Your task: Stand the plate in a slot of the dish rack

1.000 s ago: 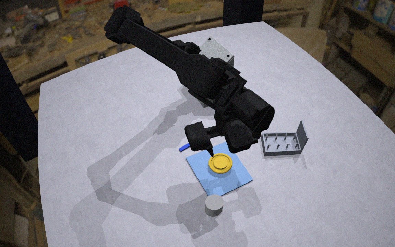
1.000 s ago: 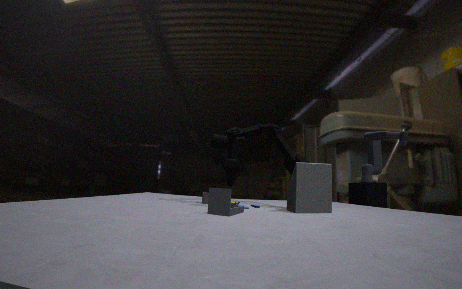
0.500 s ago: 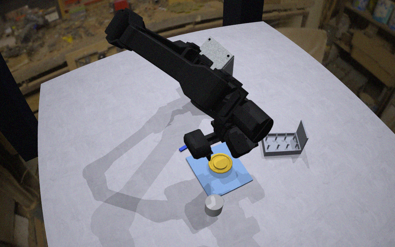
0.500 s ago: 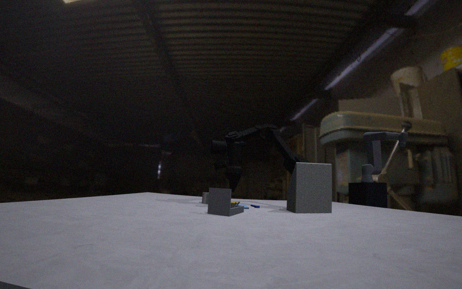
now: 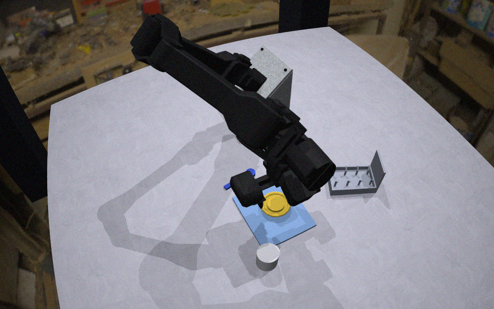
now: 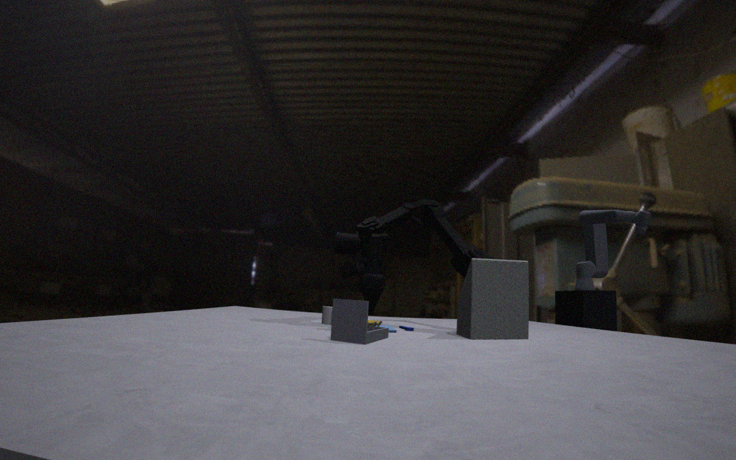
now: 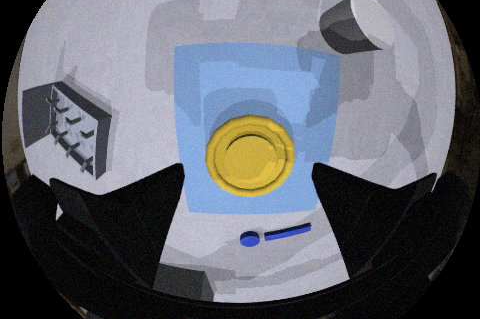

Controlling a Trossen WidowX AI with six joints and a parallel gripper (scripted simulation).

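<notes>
The yellow plate is 20 mm below my gripper tip. The rest, counted from my gripper tip: light blue mat 10 mm ahead, 10 mm to the right, 40 mm below; blue spoon 110 mm behind, 20 mm to the right, 40 mm below; white cup 100 mm ahead, 90 mm to the right, 20 mm below.
</notes>
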